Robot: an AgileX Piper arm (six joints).
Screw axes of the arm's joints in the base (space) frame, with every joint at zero. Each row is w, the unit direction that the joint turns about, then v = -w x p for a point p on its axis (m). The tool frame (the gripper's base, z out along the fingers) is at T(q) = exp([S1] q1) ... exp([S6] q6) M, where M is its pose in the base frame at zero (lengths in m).
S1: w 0 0 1 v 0 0 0
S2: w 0 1 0 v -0.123 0 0
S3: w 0 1 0 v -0.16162 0 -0.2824
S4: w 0.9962 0 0.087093 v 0 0.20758 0
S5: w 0 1 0 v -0.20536 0 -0.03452
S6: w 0.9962 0 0.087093 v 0 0.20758 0
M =
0.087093 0 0.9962 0.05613
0 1 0 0
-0.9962 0 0.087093 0.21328
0 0 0 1
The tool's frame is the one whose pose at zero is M.
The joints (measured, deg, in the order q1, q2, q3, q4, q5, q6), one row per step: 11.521, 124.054, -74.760, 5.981, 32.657, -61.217; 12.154, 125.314, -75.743, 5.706, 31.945, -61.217; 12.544, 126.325, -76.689, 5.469, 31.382, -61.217; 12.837, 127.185, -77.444, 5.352, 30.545, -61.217; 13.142, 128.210, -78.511, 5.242, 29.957, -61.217; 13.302, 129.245, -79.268, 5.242, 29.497, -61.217; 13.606, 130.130, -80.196, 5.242, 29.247, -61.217; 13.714, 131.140, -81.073, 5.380, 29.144, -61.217; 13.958, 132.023, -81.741, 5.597, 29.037, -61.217; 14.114, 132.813, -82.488, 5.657, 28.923, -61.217; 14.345, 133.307, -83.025, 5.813, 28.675, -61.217; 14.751, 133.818, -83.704, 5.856, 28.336, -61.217; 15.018, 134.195, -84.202, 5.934, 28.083, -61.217; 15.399, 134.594, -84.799, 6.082, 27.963, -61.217
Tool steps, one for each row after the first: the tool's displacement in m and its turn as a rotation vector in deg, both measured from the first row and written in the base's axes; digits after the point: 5 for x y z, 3 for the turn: 0.00350, 0.00500, -0.00504, -0.153, -0.473, 0.774; 0.00704, 0.00837, -0.00855, -0.251, -1.001, 1.291; 0.01037, 0.01110, -0.01163, -0.232, -1.743, 1.608; 0.01441, 0.01416, -0.01487, -0.208, -2.382, 1.950; 0.01710, 0.01595, -0.01947, -0.196, -2.564, 2.080; 0.02001, 0.01895, -0.02245, -0.143, -2.853, 2.366; 0.02262, 0.02051, -0.02666, -0.061, -2.804, 2.368; 0.02416, 0.02295, -0.03075, 0.060, -2.666, 2.448; 0.02629, 0.02474, -0.03388, 0.111, -2.727, 2.552; 0.02788, 0.02705, -0.03551, 0.268, -2.989, 2.651; 0.02981, 0.03076, -0.03671, 0.399, -3.479, 3.000; 0.03126, 0.03330, -0.03760, 0.527, -3.832, 3.191; 0.03261, 0.03684, -0.03834, 0.704, -4.117, 3.454
